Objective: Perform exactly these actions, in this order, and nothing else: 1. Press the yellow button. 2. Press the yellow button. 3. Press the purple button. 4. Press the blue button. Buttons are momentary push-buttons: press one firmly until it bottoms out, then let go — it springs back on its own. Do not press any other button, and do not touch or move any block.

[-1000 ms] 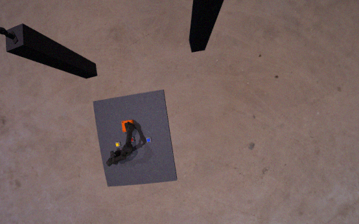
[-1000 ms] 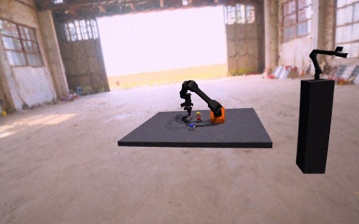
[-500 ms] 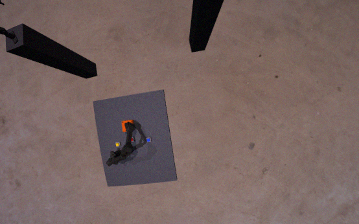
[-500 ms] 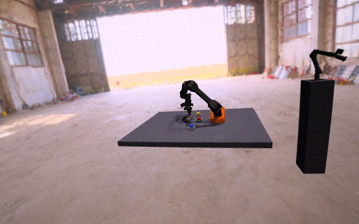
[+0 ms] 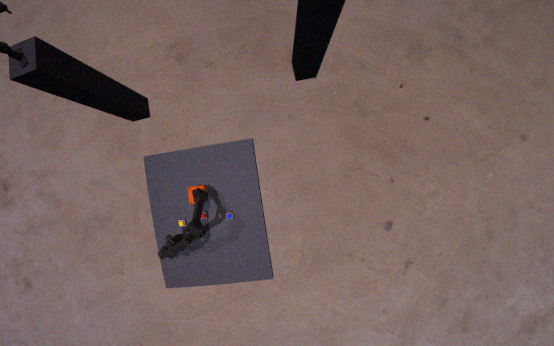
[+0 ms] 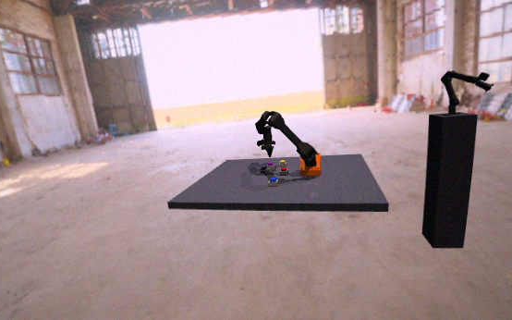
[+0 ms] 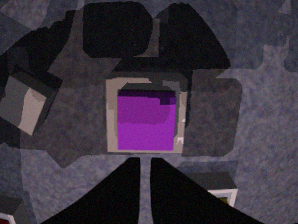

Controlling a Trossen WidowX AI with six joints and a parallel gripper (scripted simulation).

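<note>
My gripper tip is now 50 mm above the purple button. The rest, counted from my gripper tip: red button: 110 mm behind, 140 mm to the left, 50 mm below; blue button: 70 mm behind, 340 mm to the left, 50 mm below; yellow button: 80 mm behind, 40 mm to the right, 50 mm below.
</note>
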